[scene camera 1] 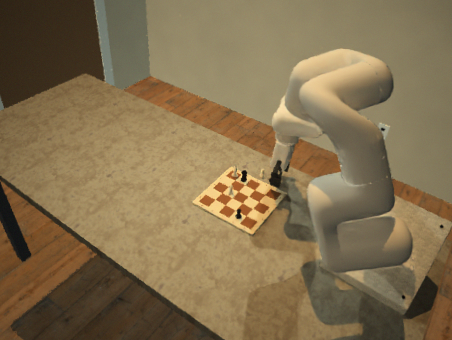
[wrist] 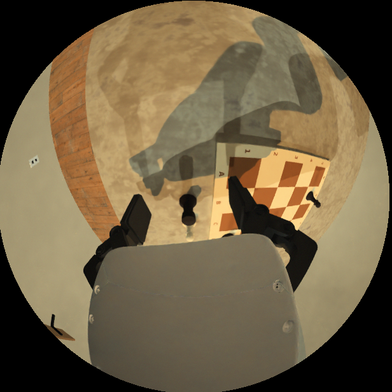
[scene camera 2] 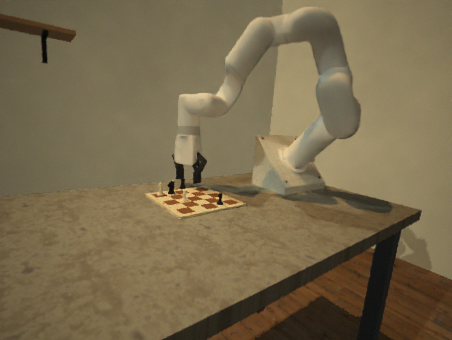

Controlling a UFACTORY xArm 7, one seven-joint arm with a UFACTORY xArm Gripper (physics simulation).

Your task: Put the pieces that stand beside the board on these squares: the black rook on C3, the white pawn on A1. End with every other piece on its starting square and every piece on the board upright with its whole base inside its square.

Labels:
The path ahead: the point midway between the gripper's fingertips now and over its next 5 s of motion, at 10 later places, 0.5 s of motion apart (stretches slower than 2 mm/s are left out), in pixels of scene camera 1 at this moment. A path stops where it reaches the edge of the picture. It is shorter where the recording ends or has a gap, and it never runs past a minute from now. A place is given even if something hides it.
The gripper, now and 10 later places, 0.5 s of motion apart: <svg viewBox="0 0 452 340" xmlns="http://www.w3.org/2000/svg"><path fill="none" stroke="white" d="M279 178L270 175L270 177L271 170L272 166L241 182L240 184L239 191L238 195L238 194L240 180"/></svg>

